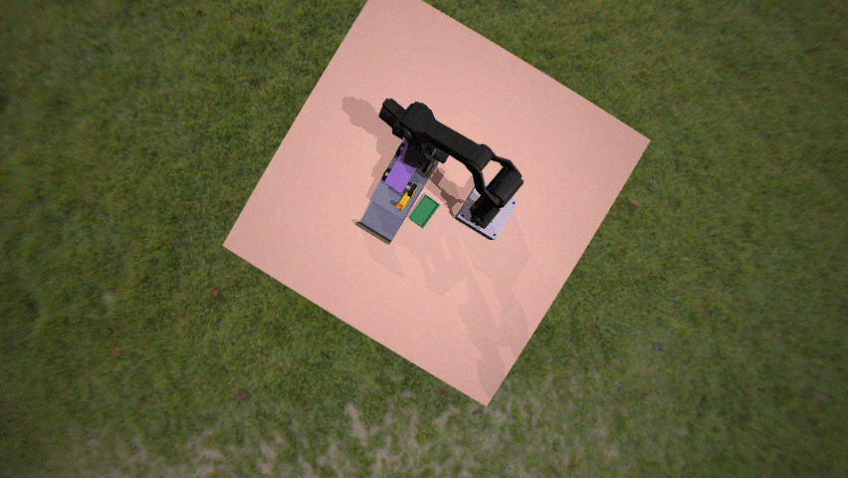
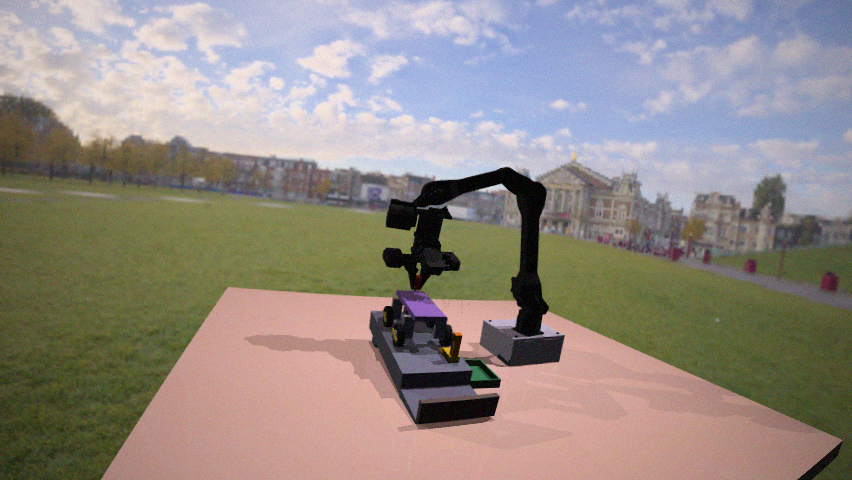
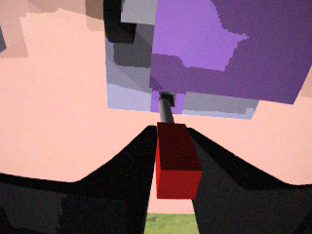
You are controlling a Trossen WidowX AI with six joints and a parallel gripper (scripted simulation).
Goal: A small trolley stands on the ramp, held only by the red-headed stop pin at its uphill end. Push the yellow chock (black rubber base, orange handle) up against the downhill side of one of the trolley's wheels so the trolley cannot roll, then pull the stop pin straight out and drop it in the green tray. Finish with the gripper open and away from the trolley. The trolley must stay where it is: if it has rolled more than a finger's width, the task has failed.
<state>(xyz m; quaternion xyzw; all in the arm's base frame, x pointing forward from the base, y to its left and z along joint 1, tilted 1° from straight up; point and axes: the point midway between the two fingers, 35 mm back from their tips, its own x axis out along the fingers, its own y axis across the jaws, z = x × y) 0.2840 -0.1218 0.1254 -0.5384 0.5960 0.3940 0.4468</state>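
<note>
My gripper tip is now 8 cm past the green tray, 20 cm to the right of it and 17 cm above it. The rest, counted from my gripper tip: red-headed stop pin: right at my gripper tip; then grey ramp: 4 cm ahead, 10 cm to the left, 12 cm below; then purple-topped trolley: 3 cm ahead, 10 cm to the left, 5 cm below.
</note>
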